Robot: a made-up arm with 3 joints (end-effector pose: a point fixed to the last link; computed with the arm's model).
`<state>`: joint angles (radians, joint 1 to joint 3).
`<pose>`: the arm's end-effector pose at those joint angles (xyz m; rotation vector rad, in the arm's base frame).
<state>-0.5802 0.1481 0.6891</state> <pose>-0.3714 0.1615 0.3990 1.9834 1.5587 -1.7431</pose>
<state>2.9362 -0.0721 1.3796</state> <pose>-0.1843 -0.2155 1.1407 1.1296 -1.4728 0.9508</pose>
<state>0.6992 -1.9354 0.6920</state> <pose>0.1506 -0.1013 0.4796 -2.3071 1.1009 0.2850</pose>
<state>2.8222 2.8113 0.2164</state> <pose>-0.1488 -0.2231 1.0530 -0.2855 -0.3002 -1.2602</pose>
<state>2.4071 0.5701 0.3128</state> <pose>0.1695 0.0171 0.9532 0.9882 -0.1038 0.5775</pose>
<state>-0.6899 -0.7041 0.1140</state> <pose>-0.1481 0.2326 0.4058 -2.2100 -0.1855 1.4625</pose>
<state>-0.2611 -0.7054 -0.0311</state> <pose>0.0327 0.1771 0.4456 -2.6167 -0.1613 0.8676</pose>
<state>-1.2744 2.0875 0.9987</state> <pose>-0.5214 0.1857 0.5177 0.6513 2.9431 0.4607</pose>
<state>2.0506 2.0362 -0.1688</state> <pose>0.0461 -0.2261 0.6333 0.4096 0.7500 -0.6869</pose>
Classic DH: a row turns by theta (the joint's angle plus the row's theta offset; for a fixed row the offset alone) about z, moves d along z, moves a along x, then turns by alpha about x. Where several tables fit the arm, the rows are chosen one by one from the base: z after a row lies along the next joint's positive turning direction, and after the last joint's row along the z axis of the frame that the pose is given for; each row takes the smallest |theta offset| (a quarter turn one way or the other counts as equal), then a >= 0, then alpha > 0; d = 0 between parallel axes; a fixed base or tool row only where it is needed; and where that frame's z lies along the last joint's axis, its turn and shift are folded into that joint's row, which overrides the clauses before.
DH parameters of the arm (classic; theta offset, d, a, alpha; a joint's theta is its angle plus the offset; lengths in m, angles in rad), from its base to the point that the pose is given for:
base (fixed): -0.4128 0.7477 -0.1625 1.5866
joint 1: 0 0.0448 0.0302 -1.5866
joint 2: -1.4979 -0.0432 0.0588 1.3608
joint 3: 0.2671 -0.076 -0.3739 1.3614
tool (fixed): -2.7425 0.1299 0 0

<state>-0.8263 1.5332 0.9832</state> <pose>-0.4183 0.0979 0.3805 0.8434 2.5337 -0.3794</pose>
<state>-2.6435 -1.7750 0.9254</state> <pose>-0.3458 0.1309 1.1355 -1.2090 -0.1734 -2.8903</pose>
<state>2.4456 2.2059 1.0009</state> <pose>0.0199 -0.0520 1.1517 -0.5038 -0.5053 -0.5289</pose>
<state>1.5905 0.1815 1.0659</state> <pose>0.1895 -0.2489 0.7748 1.5545 -0.3219 -0.0644</pose>
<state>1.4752 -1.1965 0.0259</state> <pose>0.1538 -0.0014 0.9876 2.6763 -0.2660 1.5407</pose>
